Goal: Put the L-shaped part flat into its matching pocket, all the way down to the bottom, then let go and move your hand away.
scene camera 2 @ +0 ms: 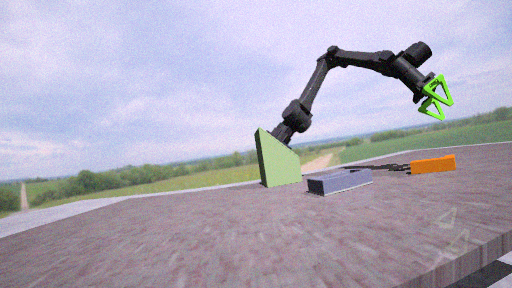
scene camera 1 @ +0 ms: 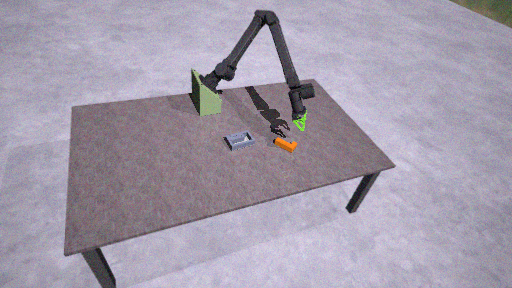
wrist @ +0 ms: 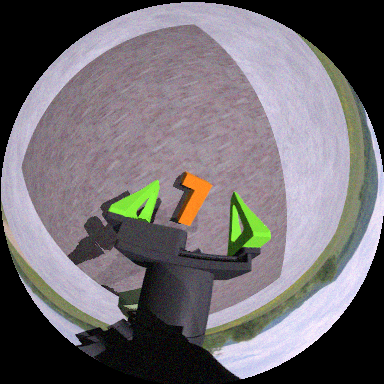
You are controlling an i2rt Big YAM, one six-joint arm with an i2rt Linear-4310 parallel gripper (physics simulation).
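Pixels of known places: gripper, fingertip midpoint: (scene camera 2: 447, 112) (scene camera 1: 302, 127) (wrist: 194, 188); arm's base, link origin: (scene camera 2: 275, 143) (scene camera 1: 207, 84).
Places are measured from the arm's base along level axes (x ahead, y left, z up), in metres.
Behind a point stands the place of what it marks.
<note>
The orange L-shaped part (scene camera 1: 285, 145) @[x 0.467, y 0.319, z -0.129 m] (scene camera 2: 432, 164) @[x 0.463, y 0.312, z -0.136 m] (wrist: 191, 210) @[x 0.440, y 0.312, z -0.126 m] lies flat on the table, apart from the pocket and to its right in scene camera 1. The grey-blue block with the pocket (scene camera 1: 242, 146) @[x 0.406, y 0.089, z -0.140 m] (scene camera 2: 345, 183) @[x 0.406, y 0.085, z -0.138 m] sits on the table between the arm's base and the part; it does not show in the wrist view. My gripper (scene camera 1: 302, 129) @[x 0.466, y 0.400, z -0.016 m] (scene camera 2: 447, 112) @[x 0.466, y 0.400, z -0.016 m] (wrist: 194, 188) @[x 0.466, y 0.400, z -0.016 m] is open, its green fingers wide apart and empty. It hangs well above the table. In the wrist view the part appears between and below the fingers, with a gap all round.
The light green wedge-shaped base mount (scene camera 1: 211, 105) @[x 0.085, y 0.004, z -0.087 m] (scene camera 2: 280, 162) @[x 0.085, y -0.006, z -0.074 m] stands near the table's back edge and bears the arm. The arm's dark shadow falls on the table (scene camera 1: 150, 170) @[x 0.438, y -0.390, z -0.155 m] (scene camera 2: 200, 235) @[x 0.545, y -0.218, z -0.156 m] behind the part. The table's right edge lies beyond the part in scene camera 1.
</note>
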